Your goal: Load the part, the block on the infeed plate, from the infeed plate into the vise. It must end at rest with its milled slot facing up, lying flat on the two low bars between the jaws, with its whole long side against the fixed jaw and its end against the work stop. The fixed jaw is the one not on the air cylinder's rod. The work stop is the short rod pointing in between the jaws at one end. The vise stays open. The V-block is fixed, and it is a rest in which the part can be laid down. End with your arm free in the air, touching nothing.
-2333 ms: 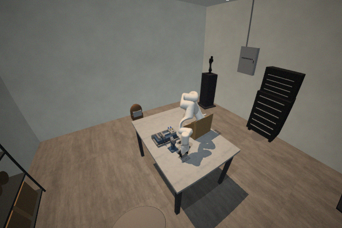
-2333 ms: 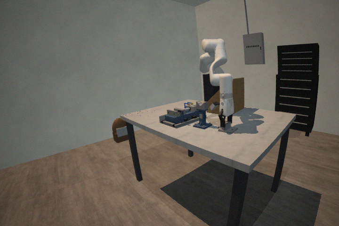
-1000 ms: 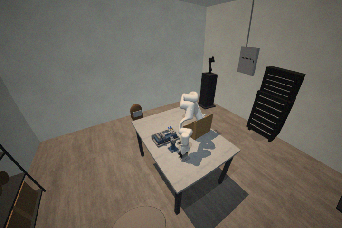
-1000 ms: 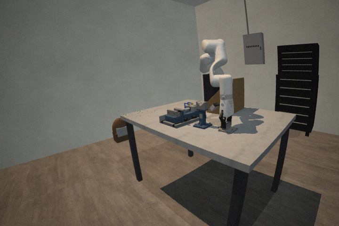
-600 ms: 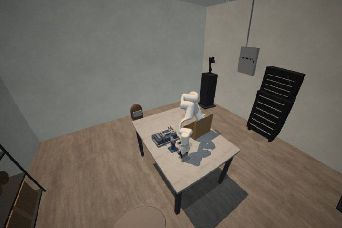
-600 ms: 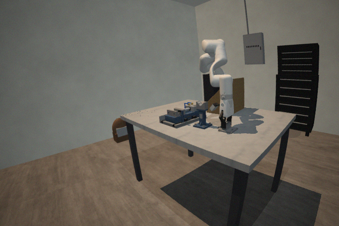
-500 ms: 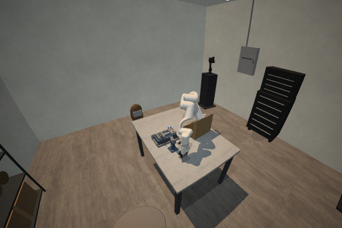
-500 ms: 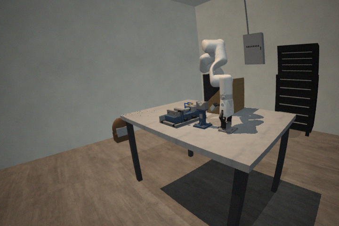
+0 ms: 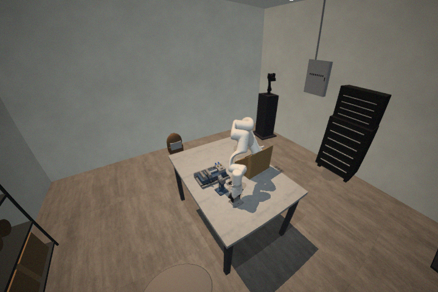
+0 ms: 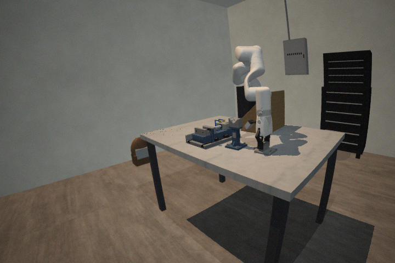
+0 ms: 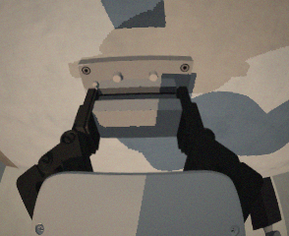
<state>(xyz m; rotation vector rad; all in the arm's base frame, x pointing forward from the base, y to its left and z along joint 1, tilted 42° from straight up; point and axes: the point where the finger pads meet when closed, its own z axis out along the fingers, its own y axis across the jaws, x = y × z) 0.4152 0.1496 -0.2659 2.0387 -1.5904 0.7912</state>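
My gripper is now 1 cm to the right of the infeed plate and 3 cm above it. Round my hand: air cylinder rod 5 cm ahead, 35 cm to the right, 4 cm above; work stop 13 cm ahead, 30 cm to the right, 5 cm above; part 1 cm below.
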